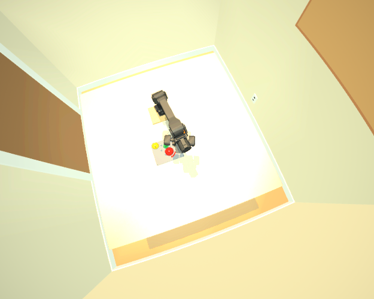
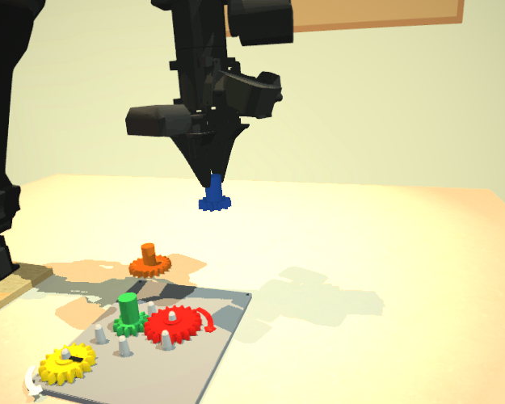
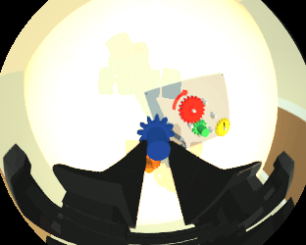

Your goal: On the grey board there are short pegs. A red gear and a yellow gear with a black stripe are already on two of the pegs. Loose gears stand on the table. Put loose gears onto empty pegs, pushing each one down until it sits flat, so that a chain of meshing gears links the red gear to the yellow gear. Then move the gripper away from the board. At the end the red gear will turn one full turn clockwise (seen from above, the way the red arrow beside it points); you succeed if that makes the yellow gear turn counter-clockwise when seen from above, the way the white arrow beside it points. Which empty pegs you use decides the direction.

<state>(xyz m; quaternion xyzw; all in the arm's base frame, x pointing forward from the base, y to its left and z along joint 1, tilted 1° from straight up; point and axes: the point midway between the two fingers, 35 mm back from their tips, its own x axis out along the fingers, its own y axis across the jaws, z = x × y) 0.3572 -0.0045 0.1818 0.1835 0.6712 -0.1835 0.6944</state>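
Right now the green gear is 130 mm below my gripper tip, 90 mm to the right of it and 90 mm behind it. Round my gripper tip: red gear: 140 mm below, 80 mm to the right, 40 mm behind; then blue gear: 10 mm below; then red arrow: 150 mm below, 60 mm to the right.
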